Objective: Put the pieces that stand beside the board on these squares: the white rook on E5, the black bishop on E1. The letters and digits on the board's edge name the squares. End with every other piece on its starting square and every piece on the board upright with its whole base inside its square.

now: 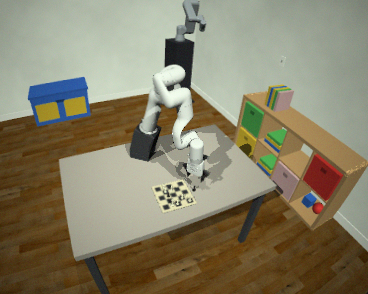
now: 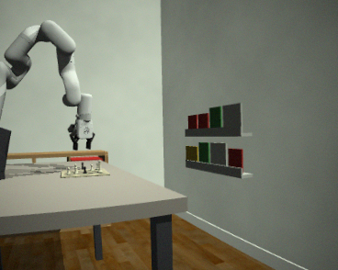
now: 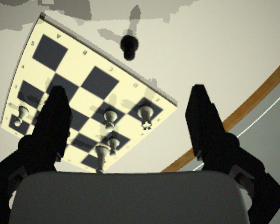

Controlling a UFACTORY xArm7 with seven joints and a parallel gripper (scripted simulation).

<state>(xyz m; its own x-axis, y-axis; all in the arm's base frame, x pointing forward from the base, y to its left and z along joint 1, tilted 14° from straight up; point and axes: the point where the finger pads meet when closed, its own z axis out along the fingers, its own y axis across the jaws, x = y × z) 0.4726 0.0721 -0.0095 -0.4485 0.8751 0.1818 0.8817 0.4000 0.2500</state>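
The black bishop lies 10 cm below my hand. The rest, counted from my hand: white rook (6 cm ahead, 8 cm to the right, 10 cm below); chessboard (3 cm behind, 13 cm to the right, 12 cm below); black pawn (4 cm behind, 17 cm to the right, 10 cm below).
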